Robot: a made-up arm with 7 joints. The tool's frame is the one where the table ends. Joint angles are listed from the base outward.
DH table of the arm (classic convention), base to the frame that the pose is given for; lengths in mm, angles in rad. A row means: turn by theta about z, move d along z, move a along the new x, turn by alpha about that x. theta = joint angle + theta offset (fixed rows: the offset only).
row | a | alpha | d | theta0
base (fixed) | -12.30 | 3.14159 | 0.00 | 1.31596
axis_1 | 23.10 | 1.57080 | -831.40 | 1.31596
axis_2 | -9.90 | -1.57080 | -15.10 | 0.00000
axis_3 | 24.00 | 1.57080 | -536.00 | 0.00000
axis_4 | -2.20 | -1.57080 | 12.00 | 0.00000
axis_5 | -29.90 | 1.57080 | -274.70 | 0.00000
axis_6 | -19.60 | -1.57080 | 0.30 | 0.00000
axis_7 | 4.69 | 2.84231 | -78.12 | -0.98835
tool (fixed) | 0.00 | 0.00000 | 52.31 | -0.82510
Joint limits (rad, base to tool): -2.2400..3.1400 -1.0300..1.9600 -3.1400..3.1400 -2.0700..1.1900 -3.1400..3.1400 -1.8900..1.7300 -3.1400..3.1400
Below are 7 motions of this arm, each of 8 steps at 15 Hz.
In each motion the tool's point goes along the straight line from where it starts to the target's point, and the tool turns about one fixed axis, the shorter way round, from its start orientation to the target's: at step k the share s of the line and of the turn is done. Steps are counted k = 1, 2, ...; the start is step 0. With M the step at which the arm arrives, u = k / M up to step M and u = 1 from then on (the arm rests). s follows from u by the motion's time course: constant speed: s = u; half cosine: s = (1 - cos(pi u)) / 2; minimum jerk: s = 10 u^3 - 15 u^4 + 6 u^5.
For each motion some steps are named. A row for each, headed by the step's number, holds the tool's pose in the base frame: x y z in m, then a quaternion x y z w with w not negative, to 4 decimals.
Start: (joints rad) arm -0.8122 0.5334 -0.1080 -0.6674 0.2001 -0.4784 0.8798
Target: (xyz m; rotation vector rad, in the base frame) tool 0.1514 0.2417 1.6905 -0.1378 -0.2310 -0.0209
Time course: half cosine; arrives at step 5
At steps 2, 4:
2: 0.1189 0.1497 1.6650 0.0562 -0.2377 -0.0439 0.9687
4: 0.1467 0.2283 1.6868 -0.0505 -0.1334 -0.0154 0.9897

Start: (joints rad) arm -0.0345 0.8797 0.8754 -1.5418 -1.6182 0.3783 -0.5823
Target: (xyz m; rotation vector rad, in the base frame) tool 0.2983 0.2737 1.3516 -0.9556 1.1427 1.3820
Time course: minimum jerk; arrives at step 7
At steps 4, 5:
4: 0.2854 0.2738 1.3602 -0.4165 0.4085 0.6369 0.5039
5: 0.2932 0.2737 1.3550 -0.4068 0.4512 0.6019 0.5184

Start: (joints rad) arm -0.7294 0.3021 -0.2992 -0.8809 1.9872 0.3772 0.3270
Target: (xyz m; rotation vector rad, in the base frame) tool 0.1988 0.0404 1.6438 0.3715 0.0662 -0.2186
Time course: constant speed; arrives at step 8
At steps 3, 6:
3: 0.1066 -0.0340 1.6674 0.2136 0.1188 -0.3427 0.9071
6: 0.1619 0.0107 1.6533 0.1976 0.0678 -0.2039 0.9564

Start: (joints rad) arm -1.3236 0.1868 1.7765 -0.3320 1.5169 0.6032 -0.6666
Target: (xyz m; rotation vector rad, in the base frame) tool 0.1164 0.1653 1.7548 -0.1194 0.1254 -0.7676
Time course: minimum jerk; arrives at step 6
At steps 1, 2, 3, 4, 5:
1: -0.0327 0.2048 1.7297 0.0769 -0.1663 -0.4922 0.8510
2: -0.0057 0.1976 1.7342 0.0526 -0.1257 -0.4738 0.8700
3: 0.0391 0.1858 1.7418 0.0119 -0.0574 -0.4402 0.8960
4: 0.0840 0.1739 1.7493 -0.0288 0.0114 -0.4030 0.9147
5: 0.1109 0.1668 1.7539 -0.0532 0.0527 -0.3790 0.9224

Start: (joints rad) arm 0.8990 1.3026 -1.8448 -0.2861 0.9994 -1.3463 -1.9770
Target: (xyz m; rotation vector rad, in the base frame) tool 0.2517 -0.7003 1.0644 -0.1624 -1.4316 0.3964
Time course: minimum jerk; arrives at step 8
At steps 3, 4, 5, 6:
3: 0.2889 -0.7113 1.1163 -0.0505 -0.5883 0.3763 0.7140
4: 0.2774 -0.7079 1.1002 -0.0580 -0.6106 0.3169 0.7234
5: 0.2658 -0.7045 1.0841 -0.0653 -0.6304 0.2561 0.7299
6: 0.2570 -0.7019 1.0718 -0.0707 -0.6437 0.2090 0.7328

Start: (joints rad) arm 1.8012 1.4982 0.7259 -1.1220 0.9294 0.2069 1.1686
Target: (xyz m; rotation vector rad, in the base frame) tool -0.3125 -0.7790 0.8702 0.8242 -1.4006 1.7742
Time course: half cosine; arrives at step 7
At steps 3, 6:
3: -0.0836 -0.7681 1.0250 0.3248 -0.4172 0.7572 0.3835
6: -0.2940 -0.7781 0.8827 0.3203 -0.5334 0.6943 0.3618

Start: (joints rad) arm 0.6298 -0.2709 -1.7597 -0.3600 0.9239 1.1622 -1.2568
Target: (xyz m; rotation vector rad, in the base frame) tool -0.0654 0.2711 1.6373 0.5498 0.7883 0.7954
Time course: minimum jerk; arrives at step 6
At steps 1, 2, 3, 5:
1: -0.1728 0.0356 1.6947 0.2464 0.1617 0.6894 0.6618
2: -0.1534 0.0782 1.6844 0.2516 0.2023 0.6392 0.6980
3: -0.1211 0.1490 1.6671 0.2571 0.2672 0.5481 0.7497
5: -0.0694 0.2624 1.6394 0.2578 0.3624 0.3855 0.8085

